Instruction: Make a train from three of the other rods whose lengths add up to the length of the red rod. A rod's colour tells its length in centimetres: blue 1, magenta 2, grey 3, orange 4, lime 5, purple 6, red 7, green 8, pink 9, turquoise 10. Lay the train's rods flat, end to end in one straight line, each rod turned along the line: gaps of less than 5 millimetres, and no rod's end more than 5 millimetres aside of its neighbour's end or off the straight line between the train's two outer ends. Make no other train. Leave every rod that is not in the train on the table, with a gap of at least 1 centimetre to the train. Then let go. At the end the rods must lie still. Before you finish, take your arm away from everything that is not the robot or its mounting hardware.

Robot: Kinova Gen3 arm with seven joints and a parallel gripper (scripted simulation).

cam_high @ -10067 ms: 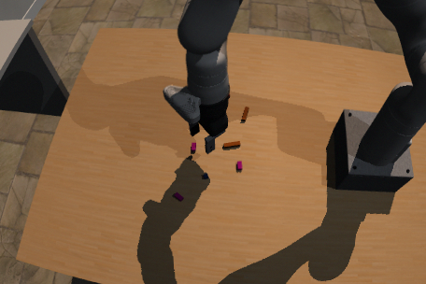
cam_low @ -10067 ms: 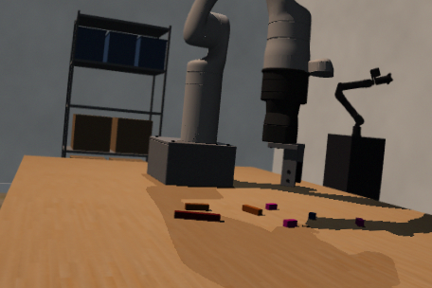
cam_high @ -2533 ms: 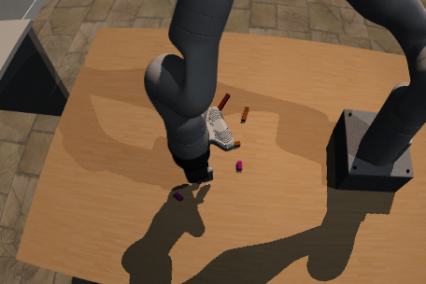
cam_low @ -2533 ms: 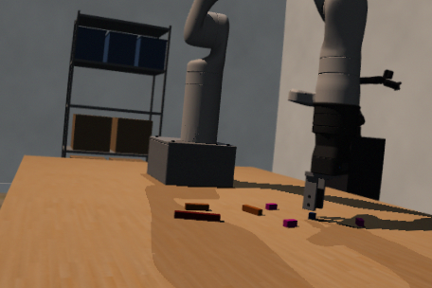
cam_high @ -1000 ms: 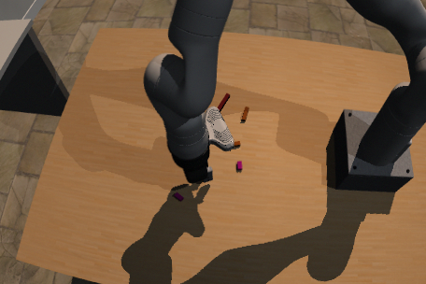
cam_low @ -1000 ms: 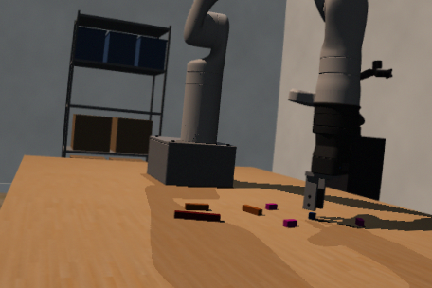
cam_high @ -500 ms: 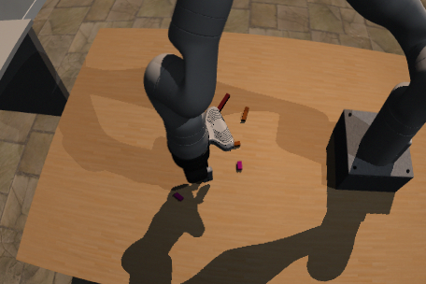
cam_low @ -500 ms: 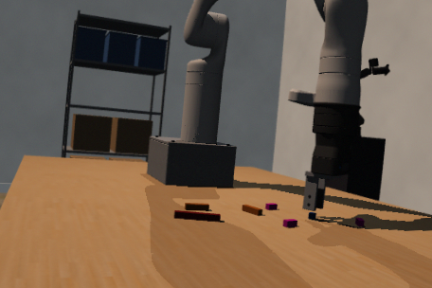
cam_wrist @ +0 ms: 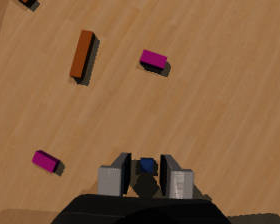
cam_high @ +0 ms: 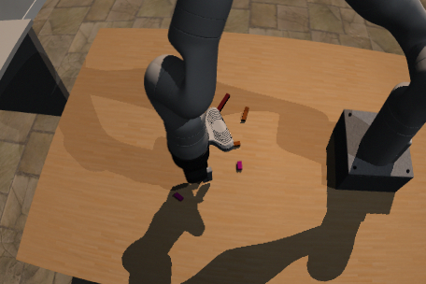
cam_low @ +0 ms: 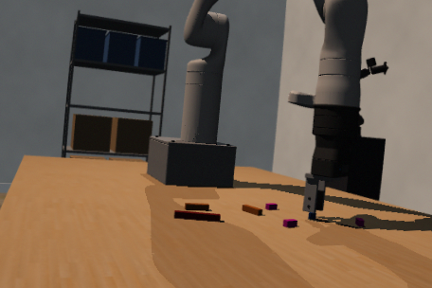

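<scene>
The blue rod is 30 mm below my hand. Round my hand: red rod 210 mm to the right, 30 mm below, 10 mm ahead.
</scene>
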